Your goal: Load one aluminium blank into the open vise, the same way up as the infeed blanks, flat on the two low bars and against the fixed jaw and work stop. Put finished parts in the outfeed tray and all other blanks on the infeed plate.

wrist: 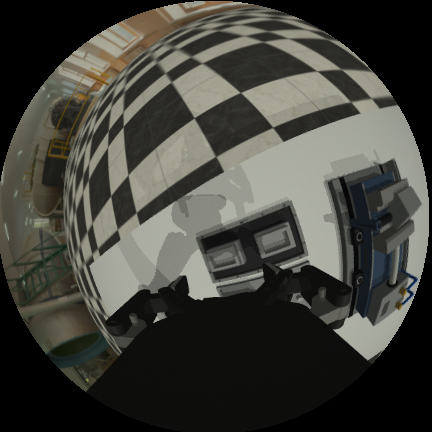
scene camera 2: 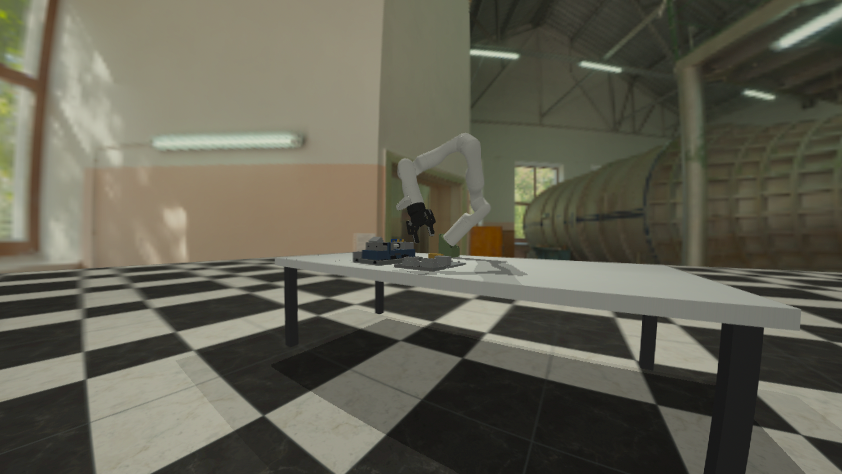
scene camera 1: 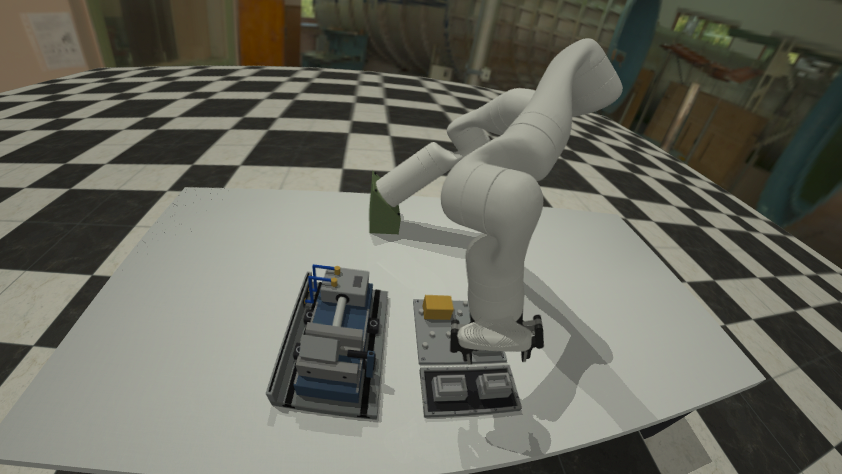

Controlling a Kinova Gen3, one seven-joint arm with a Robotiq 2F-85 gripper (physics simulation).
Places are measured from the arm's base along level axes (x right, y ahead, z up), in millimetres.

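Pixels of known places: gripper, between the fingertips: (wrist: 224,278) (scene camera 2: 424,239) (scene camera 1: 496,358); arm's base, origin of its link: (scene camera 2: 448,240) (scene camera 1: 386,193).
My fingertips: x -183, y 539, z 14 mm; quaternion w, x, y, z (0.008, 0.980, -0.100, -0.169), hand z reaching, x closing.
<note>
For each thing: its top centre in the pictures, then the offset to it from my fingertips. "spot": a spot on its surface instead.
- vise, centre of its top: (scene camera 1: 334,315) (scene camera 2: 389,241) dx +279, dy -98, dz -16 mm
- grey block, centre of its top: (scene camera 1: 319,339) dx +296, dy -28, dz +8 mm
- work stop, a spot on its surface: (scene camera 1: 370,363) spot: dx +211, dy -16, dz -41 mm
- infeed plate, centre of its top: (scene camera 1: 458,329) (wrist: 270,311) dx +17, dy -143, dz -107 mm
- grey blank, a spot on its surface: (scene camera 1: 490,356) spot: dx -41, dy -69, dz -107 mm
- yellow block, centre of its top: (scene camera 1: 439,302) dx +62, dy -190, dz -71 mm
The vise (scene camera 1: 327,389) (scene camera 2: 385,254) (wrist: 367,270) has a grey block (scene camera 1: 318,348) (wrist: 406,201) at its jaws; the block stands high and looks tilted in the wrist view. Whether it touches the low bars is hidden. The work stop (scene camera 1: 370,363) is at the vise's side. The outfeed tray (scene camera 1: 471,412) (wrist: 247,250) holds two pocketed parts (scene camera 1: 449,386) (scene camera 1: 494,384), pockets up. On the infeed plate (scene camera 1: 438,354), a grey blank (scene camera 1: 490,356) is partly hidden under my gripper (scene camera 1: 496,354) (scene camera 2: 424,236) (wrist: 227,280), which is open and empty above the plate and tray.
A yellow block (scene camera 1: 438,307) stands at the infeed plate's back left corner, and small pins rise from the plate. Blue hoses (scene camera 1: 314,285) (wrist: 411,287) with orange ends stand at the vise's rear. The green arm mount (scene camera 1: 384,214) is at the table's back.
</note>
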